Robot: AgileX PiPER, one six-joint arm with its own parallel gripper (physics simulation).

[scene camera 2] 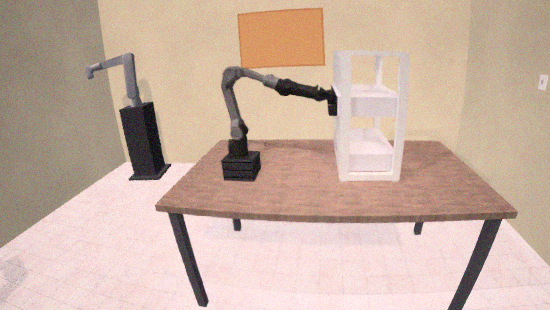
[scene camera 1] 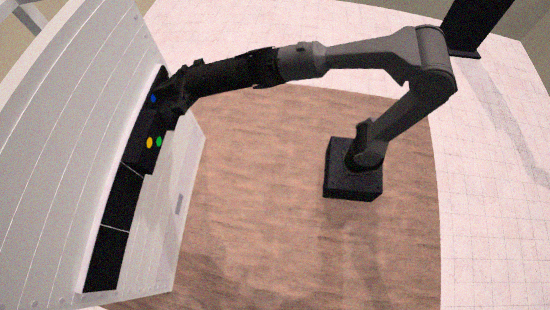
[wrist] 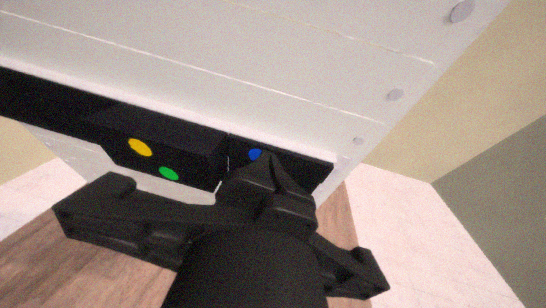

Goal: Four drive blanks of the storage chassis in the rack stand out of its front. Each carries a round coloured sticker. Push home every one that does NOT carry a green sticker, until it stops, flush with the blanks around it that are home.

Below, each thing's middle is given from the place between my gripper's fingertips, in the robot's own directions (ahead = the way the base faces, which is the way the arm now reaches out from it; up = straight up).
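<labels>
Picture the white rack (scene camera 1: 85,223): my gripper is 13 cm to the right of it, 17 cm short of it and 8 cm above it.
</labels>
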